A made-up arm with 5 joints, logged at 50 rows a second.
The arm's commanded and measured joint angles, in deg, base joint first. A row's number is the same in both.
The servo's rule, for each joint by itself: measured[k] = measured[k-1] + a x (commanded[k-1-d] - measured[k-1]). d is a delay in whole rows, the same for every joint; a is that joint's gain. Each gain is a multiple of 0.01, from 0.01 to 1. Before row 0 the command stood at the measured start. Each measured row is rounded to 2 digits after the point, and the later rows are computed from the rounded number. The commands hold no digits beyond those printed.
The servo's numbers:
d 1
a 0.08 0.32 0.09 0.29 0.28
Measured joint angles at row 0:
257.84 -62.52 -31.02 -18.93 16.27
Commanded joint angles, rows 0 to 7:
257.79 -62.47 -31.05 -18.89 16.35
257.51 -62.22 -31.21 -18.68 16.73
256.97 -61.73 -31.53 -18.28 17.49
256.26 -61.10 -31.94 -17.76 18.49
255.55 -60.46 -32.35 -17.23 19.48
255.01 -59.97 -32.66 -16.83 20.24
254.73 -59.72 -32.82 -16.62 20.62
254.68 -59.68 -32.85 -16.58 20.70
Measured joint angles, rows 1 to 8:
257.84 -62.52 -31.02 -18.93 16.27
257.84 -62.50 -31.02 -18.92 16.29
257.81 -62.41 -31.04 -18.85 16.41
257.74 -62.19 -31.08 -18.68 16.71
257.62 -61.84 -31.16 -18.41 17.21
257.45 -61.40 -31.27 -18.07 17.85
257.25 -60.94 -31.40 -17.71 18.52
257.05 -60.55 -31.53 -17.39 19.11

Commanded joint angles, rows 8 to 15:
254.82 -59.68 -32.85 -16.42 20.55
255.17 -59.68 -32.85 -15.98 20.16
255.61 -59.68 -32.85 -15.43 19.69
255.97 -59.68 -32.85 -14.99 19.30
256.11 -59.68 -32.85 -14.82 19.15
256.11 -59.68 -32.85 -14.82 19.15
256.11 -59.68 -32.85 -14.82 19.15
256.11 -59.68 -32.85 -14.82 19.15
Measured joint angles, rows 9 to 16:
256.86 -60.27 -31.65 -17.16 19.56
256.70 -60.08 -31.76 -16.95 19.84
256.58 -59.95 -31.86 -16.67 19.93
256.50 -59.86 -31.95 -16.31 19.86
256.46 -59.80 -32.03 -15.93 19.70
256.43 -59.76 -32.10 -15.61 19.55
256.40 -59.73 -32.17 -15.38 19.44
256.38 -59.71 -32.23 -15.22 19.36

